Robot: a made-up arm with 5 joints.
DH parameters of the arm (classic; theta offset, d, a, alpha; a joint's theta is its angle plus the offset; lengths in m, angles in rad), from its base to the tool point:
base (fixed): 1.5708 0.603 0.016 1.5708
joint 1: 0 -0.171 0.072 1.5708
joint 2: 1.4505 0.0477 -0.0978 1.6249
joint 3: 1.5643 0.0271 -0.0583 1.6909
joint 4: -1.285 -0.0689 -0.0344 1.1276
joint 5: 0 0.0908 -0.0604 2.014
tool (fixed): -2.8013 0.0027 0 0
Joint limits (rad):
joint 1: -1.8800..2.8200
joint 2: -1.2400..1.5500
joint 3: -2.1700..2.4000
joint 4: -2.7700..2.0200
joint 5: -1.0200..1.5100
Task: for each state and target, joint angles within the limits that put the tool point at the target. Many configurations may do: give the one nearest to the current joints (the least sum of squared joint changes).
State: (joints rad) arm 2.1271 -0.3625 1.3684 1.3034 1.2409
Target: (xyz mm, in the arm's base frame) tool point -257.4 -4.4 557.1
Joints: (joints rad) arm 2.3720 -0.0597 1.3625 1.9734 1.5100
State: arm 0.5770 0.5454 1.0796 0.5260 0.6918
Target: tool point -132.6 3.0 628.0
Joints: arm 0.7054 0.8019 1.5554 0.8768 0.6755
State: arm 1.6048 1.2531 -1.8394 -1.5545 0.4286
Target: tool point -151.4 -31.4 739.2
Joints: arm 2.1197 0.8645 -2.1700 -2.2847 -0.0402
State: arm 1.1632 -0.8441 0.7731 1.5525 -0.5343
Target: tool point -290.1 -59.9 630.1
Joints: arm 1.0096 -0.0231 -0.0288 1.5224 -0.2883
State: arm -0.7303 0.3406 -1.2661 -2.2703 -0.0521
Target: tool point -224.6 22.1 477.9
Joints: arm -0.7011 0.1104 -1.0906 -2.6833 -0.2801
